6 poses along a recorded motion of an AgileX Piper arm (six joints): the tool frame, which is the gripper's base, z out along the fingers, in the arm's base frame.
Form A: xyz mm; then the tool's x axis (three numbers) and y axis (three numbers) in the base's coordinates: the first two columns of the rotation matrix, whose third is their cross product.
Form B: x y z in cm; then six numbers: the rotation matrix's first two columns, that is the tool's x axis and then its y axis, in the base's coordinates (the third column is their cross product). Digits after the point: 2 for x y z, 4 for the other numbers.
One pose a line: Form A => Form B
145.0 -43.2 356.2 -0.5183 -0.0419 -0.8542 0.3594 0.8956 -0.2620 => 14.50 -4.32 35.62 -0.5183 -0.0419 -0.8542 0.3594 0.8956 -0.2620
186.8 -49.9 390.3 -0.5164 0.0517 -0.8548 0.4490 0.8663 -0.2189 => 18.68 -4.99 39.03 -0.5164 0.0517 -0.8548 0.4490 0.8663 -0.2189
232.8 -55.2 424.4 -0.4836 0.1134 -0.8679 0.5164 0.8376 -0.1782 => 23.28 -5.52 42.44 -0.4836 0.1134 -0.8679 0.5164 0.8376 -0.1782
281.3 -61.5 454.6 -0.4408 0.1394 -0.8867 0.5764 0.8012 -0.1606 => 28.13 -6.15 45.46 -0.4408 0.1394 -0.8867 0.5764 0.8012 -0.1606
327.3 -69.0 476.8 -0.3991 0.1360 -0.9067 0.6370 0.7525 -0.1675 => 32.73 -6.90 47.68 -0.3991 0.1360 -0.9067 0.6370 0.7525 -0.1675
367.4 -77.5 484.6 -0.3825 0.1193 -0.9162 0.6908 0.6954 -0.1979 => 36.74 -7.75 48.46 -0.3825 0.1193 -0.9162 0.6908 0.6954 -0.1979
